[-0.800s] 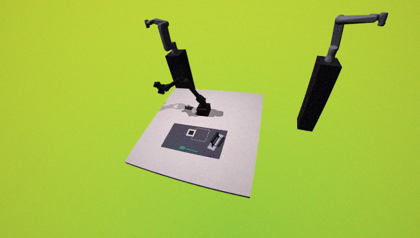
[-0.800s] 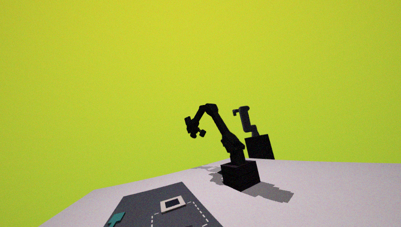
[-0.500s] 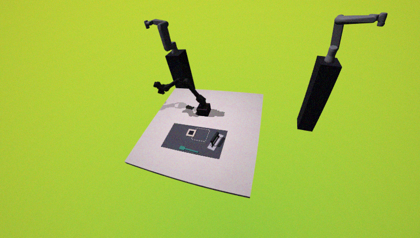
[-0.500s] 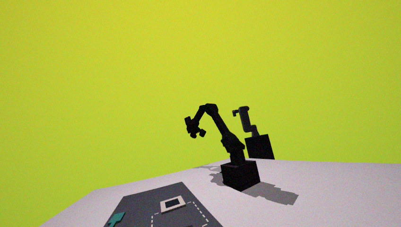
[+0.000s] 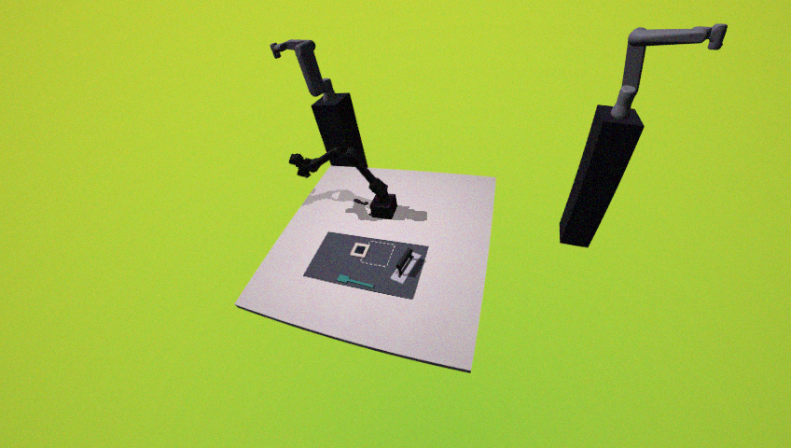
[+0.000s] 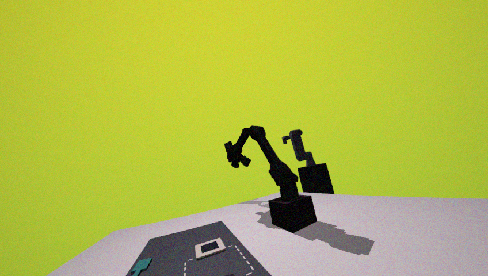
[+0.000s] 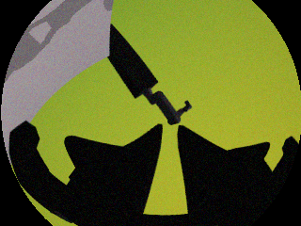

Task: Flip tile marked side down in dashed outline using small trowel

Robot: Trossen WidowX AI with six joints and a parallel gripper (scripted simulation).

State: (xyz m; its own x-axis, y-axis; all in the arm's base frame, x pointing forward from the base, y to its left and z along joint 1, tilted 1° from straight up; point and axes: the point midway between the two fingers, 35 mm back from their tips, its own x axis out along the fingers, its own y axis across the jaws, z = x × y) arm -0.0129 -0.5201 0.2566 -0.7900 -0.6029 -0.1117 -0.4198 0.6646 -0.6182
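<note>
The small trowel lies 39 cm ahead of my gripper tip, 81 cm to the left of it and 30 cm below it. The rest, counted from my gripper tip: teal tool-shaped piece: 58 cm ahead, 55 cm to the left, 34 cm below; dark mat: 44 cm ahead, 57 cm to the left, 36 cm below; tan tile: 38 cm ahead, 51 cm to the left, 33 cm below.
</note>
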